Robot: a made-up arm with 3 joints.
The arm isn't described. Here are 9 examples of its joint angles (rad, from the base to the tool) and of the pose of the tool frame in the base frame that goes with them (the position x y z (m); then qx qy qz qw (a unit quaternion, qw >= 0)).
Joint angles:
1: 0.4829 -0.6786 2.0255
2: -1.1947 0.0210 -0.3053
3: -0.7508 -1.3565 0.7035
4: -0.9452 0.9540 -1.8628
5: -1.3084 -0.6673 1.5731
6: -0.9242 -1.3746 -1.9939
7: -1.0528 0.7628 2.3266
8: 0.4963 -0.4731 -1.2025
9: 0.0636 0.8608 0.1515
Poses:
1: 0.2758 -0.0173 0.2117 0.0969 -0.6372 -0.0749 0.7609
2: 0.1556 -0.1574 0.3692 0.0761 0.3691 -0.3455 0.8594
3: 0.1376 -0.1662 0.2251 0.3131 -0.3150 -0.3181 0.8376
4: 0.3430 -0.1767 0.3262 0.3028 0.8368 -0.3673 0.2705
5: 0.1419 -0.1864 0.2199 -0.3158 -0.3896 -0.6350 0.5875
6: 0.1497 -0.3295 0.2344 0.5245 0.3619 0.5721 0.5164
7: 0.2068 -0.2322 0.2438 -0.7842 -0.4111 0.0019 0.4647
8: 0.3162 -0.0775 0.3703 -0.0085 0.6457 0.5388 0.5410
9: 0.1977 0.0060 0.3068 -0.5791 0.1738 0.1239 0.7869
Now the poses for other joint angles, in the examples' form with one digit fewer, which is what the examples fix.
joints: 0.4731 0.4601 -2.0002
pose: 0.307 0.065 0.359 -0.194 0.909 0.094 0.356
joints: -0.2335 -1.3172 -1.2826
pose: 0.254 -0.274 0.254 0.446 0.384 0.565 0.578
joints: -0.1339 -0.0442 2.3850
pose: 0.310 -0.120 0.230 -0.328 -0.777 -0.120 0.523
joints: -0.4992 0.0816 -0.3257
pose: 0.211 -0.116 0.371 -0.074 0.394 -0.040 0.915
